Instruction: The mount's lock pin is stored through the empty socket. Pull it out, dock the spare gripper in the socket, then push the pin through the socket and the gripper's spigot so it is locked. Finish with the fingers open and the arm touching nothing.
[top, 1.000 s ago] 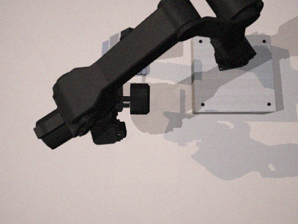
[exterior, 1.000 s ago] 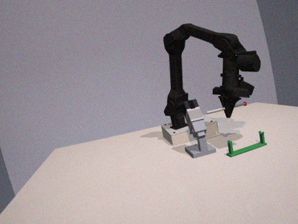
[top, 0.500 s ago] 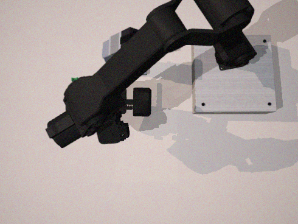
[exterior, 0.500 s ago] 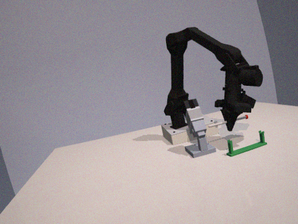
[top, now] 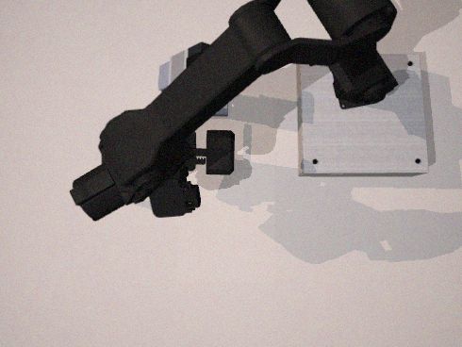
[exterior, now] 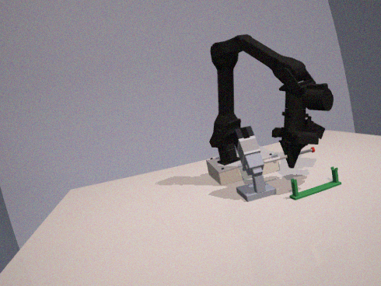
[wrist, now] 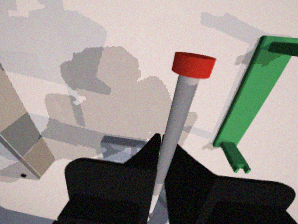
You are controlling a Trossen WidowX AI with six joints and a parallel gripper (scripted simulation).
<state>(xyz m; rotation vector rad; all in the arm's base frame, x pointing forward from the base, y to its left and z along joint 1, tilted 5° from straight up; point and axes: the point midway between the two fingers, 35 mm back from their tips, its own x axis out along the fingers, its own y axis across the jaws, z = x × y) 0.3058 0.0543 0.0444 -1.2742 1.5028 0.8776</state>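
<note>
The grey mount is 100 mm to the right of my gripper tip and 30 mm behind it. The rest, counted from my gripper tip: spare gripper: 90 mm to the right, 70 mm above, 50 mm behind; green cradle: 100 mm ahead, 30 mm below.
</note>
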